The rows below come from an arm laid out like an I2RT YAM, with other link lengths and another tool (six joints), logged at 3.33 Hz.
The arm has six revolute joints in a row. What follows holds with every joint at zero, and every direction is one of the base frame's. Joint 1 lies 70.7 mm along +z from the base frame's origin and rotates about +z. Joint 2 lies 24.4 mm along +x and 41.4 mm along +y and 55.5 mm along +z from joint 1 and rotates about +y. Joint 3 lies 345.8 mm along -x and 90.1 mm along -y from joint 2 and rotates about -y. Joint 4 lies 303.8 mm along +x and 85.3 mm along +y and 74.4 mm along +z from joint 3 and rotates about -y. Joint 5 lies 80.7 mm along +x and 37.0 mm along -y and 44.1 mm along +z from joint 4 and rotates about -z. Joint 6 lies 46.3 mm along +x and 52.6 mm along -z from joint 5 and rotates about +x. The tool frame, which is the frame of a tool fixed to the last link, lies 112.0 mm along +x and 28.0 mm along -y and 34.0 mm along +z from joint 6; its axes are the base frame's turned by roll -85.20, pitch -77.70 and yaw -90.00 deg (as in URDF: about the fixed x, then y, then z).
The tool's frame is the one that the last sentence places.
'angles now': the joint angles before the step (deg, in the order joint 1, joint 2, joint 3, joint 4, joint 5, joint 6). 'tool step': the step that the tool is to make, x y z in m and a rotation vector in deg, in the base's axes. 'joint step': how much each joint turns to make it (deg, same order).
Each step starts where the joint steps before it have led.
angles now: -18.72 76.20 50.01 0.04 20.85 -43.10
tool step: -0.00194 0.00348 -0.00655 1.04 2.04 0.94
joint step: 0.00 -0.26 0.26 -2.74 -0.99 -0.15
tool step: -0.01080 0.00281 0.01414 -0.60 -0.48 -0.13
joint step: -0.04 -2.54 0.29 -2.07 0.27 -0.35
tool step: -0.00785 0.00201 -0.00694 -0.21 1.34 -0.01
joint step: -0.05 -1.12 -1.33 -0.77 0.26 -0.61
